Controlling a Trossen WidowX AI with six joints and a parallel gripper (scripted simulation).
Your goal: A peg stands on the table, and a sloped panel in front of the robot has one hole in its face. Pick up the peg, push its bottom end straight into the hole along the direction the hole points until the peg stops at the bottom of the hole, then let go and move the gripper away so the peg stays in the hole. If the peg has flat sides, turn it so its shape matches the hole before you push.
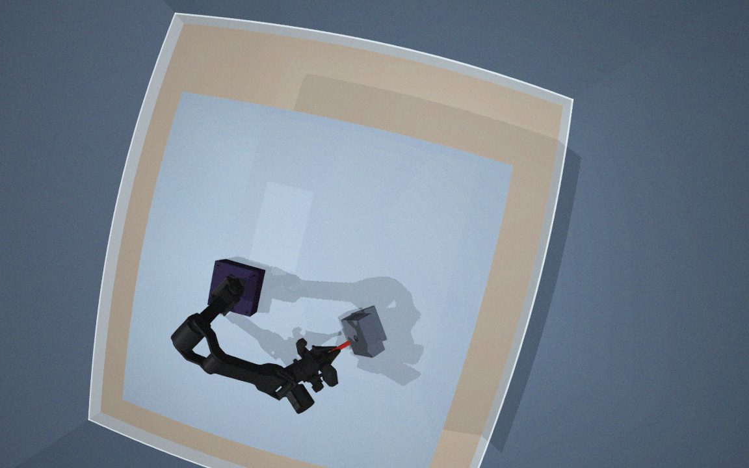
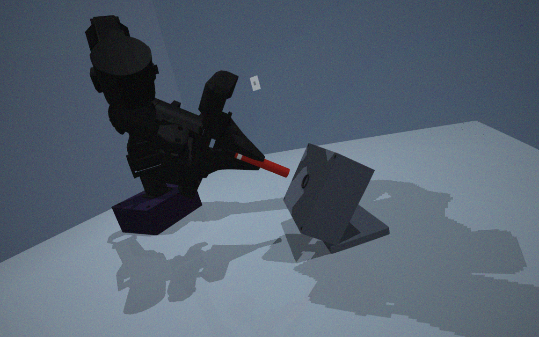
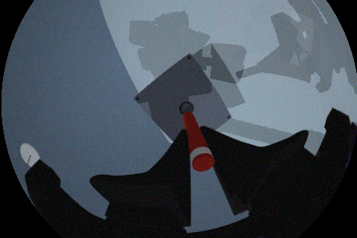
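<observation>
My gripper tip is 60 mm short of the panel, 60 mm above it and 50 mm to the right of it. Round my gripper tip: red round peg 10 mm to the right, 10 mm behind, 10 mm above; flat grey foot plate 130 mm below, 70 mm to the left, 70 mm ahead.
</observation>
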